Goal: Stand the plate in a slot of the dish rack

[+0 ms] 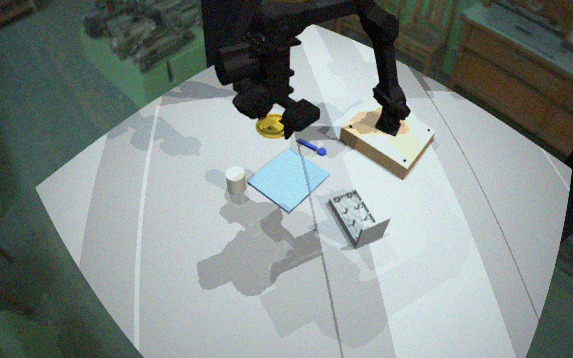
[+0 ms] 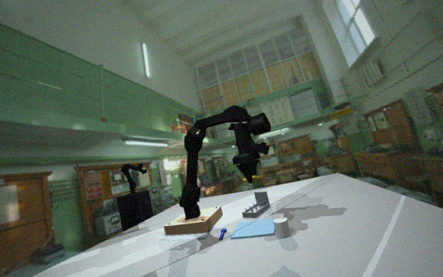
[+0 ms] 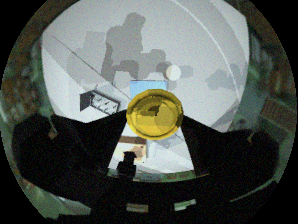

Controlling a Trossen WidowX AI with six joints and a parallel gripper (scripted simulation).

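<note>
Right now my gripper tip is 21 cm to the right of the dish rack and 15 cm above it. From my gripper tip the other things lie so: yellow plate 1 cm above; blue mat 17 cm below, 3 cm behind, 2 cm to the left; cup 15 cm below, 7 cm to the right, 5 cm ahead.
</note>
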